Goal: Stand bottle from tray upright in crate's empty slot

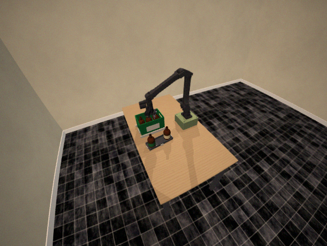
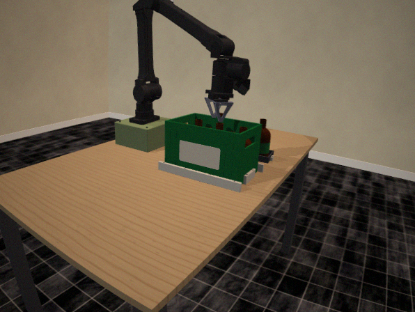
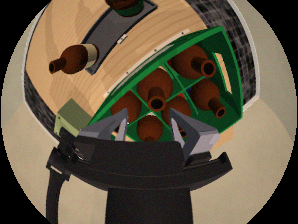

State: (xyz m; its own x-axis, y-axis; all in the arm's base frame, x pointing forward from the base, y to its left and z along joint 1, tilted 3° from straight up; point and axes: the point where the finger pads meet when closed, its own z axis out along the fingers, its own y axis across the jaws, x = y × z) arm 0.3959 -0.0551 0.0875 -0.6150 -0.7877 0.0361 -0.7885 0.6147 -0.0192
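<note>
My gripper is now 90 mm above the brown bottle and 10 mm short of it. Round my hand: green crate (100 mm below, 50 mm to the right, 20 mm ahead); dark tray (190 mm to the left, 170 mm below, 10 mm ahead).
</note>
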